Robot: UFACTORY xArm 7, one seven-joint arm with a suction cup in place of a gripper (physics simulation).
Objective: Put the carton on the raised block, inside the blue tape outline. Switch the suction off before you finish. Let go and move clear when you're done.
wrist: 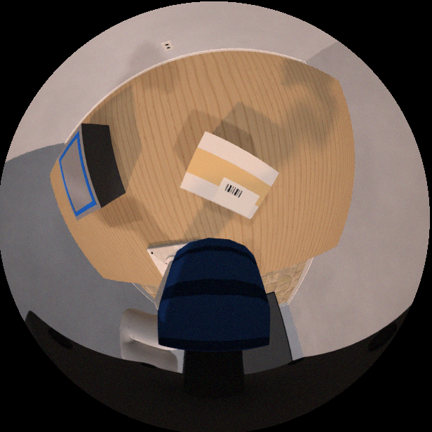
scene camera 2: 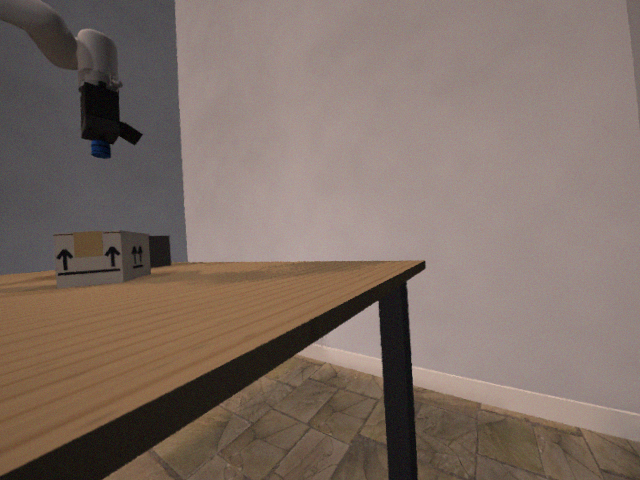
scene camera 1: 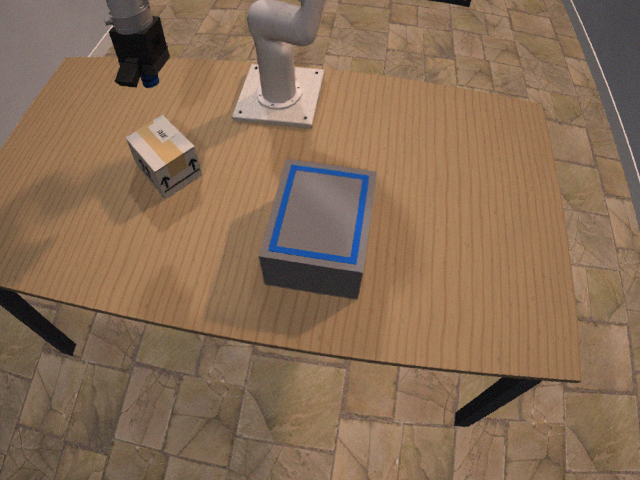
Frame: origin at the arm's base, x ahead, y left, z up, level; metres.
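Seen in the pictures: hand, its tool point: (scene camera 2: 101,155) (scene camera 1: 151,82); arm's base, origin of its link: (scene camera 1: 279,93).
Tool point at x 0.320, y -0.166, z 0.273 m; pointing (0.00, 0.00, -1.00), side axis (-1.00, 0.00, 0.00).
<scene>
Offsets run from my tool point to a thing's top centre. "*": to the spot under its first point. Level surfaces: height alone.
The white carton @[0.002 m ahead, 0.031 m right, 0.191 m down] (scene camera 1: 164,149) (scene camera 2: 88,260) (wrist: 229,175) with a tan tape band and a label on top stands upright on the table, left of the raised block in scene camera 1. The grey raised block @[0.104 m ahead, 0.402 m left, 0.178 m down] (scene camera 1: 312,276) (scene camera 2: 161,250) (wrist: 102,165) bears the blue tape outline @[* 0.155 m ahead, 0.325 m left, 0.178 m down] (scene camera 1: 277,222) (wrist: 87,175) on its top, with no object inside it. My suction cup (scene camera 1: 150,81) (scene camera 2: 100,149) (wrist: 214,245) is blue, points down and hangs well above the carton with a clear gap. It holds nothing, so it is open.
The wooden table @[0.299 m down] (scene camera 1: 465,232) (scene camera 2: 129,351) (wrist: 315,200) carries the arm's white base plate (scene camera 1: 248,111) (wrist: 157,251), behind the block in scene camera 1. A dark camera housing (scene camera 1: 127,73) (scene camera 2: 130,132) sticks out beside the suction cup. A wall stands beyond the table in scene camera 2.
</scene>
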